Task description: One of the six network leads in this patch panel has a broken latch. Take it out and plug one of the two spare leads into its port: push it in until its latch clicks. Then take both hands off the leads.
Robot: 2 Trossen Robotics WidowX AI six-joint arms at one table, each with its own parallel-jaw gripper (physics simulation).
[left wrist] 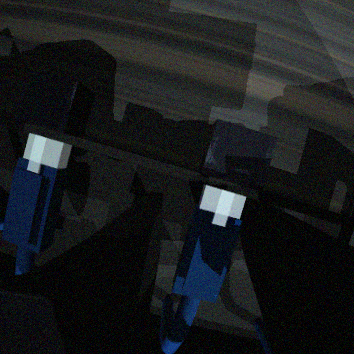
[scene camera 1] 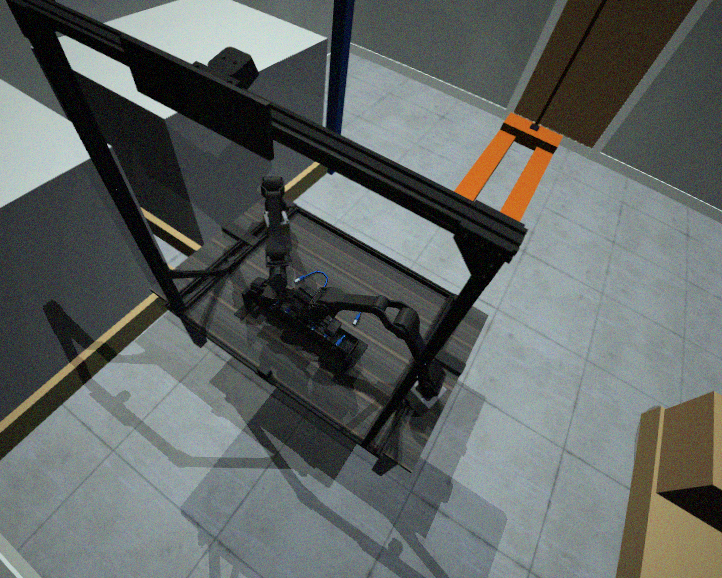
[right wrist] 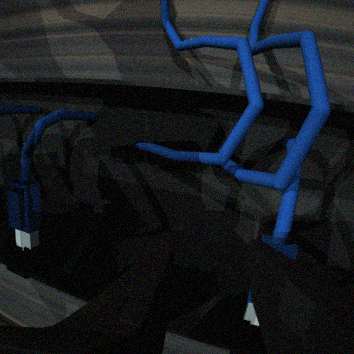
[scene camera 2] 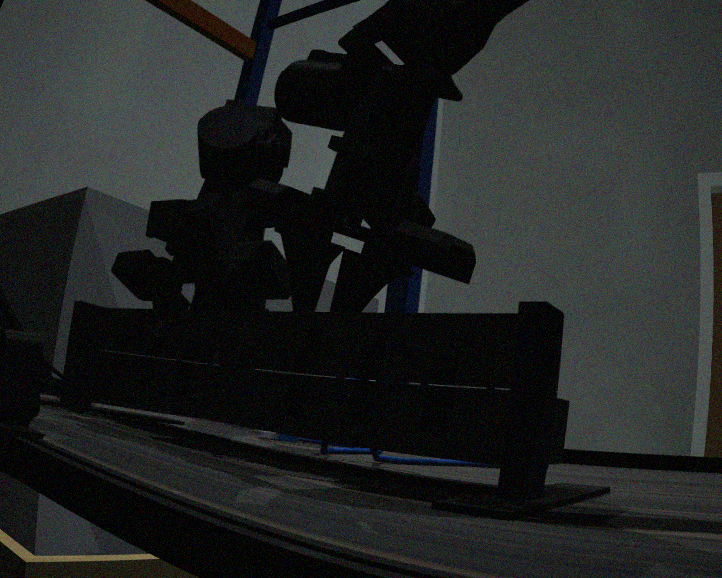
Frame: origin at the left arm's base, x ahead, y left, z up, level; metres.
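Where they show: left gripper, fingertip midpoint: (left wrist: 200, 206) (scene camera 2: 170, 351); right gripper, fingertip midpoint: (scene camera 1: 310, 321) (right wrist: 209, 250); right arm's base, link origin: (scene camera 1: 427, 388).
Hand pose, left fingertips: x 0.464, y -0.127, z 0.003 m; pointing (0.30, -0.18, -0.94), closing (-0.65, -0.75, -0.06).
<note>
After its pixels a point has its place.
The dark patch panel (scene camera 1: 346, 351) (scene camera 2: 393, 367) {x 0.670, y 0.004, z 0.004 m} stands on the wooden table, with blue leads plugged into it. In the left wrist view two blue leads with pale plugs (left wrist: 223, 204) {x 0.464, y -0.133, z 0.024 m} (left wrist: 46, 152) {x 0.507, y -0.103, z 0.021 m} sit at the panel's bar. My left gripper (scene camera 1: 274, 289) (scene camera 2: 223, 287) is low at the panel's left end, fingers narrow, one dark finger on each side of the middle lead. My right gripper (scene camera 1: 317, 305) (scene camera 2: 332, 281) is down at the panel's middle, fingers narrow. The right wrist view shows a pale plug tip (right wrist: 251, 315) {x 0.609, y -0.035, z 0.021 m} by its dark fingers and another plugged lead (right wrist: 24, 211) {x 0.503, y -0.087, z 0.022 m} at the left. I see nothing gripped.
A spare blue lead (scene camera 1: 314, 276) {x 0.305, y 0.076, z -0.065 m} loops on the table behind the panel, and another plug (scene camera 1: 356, 319) {x 0.582, y 0.170, z -0.057 m} lies to its right. Tangled blue cable (right wrist: 247, 105) {x 0.547, y 0.022, z 0.001 m} crosses the right wrist view. A black frame (scene camera 1: 393, 184) {x 0.929, y -0.066, z 0.971 m} spans the table. The scene is very dark.
</note>
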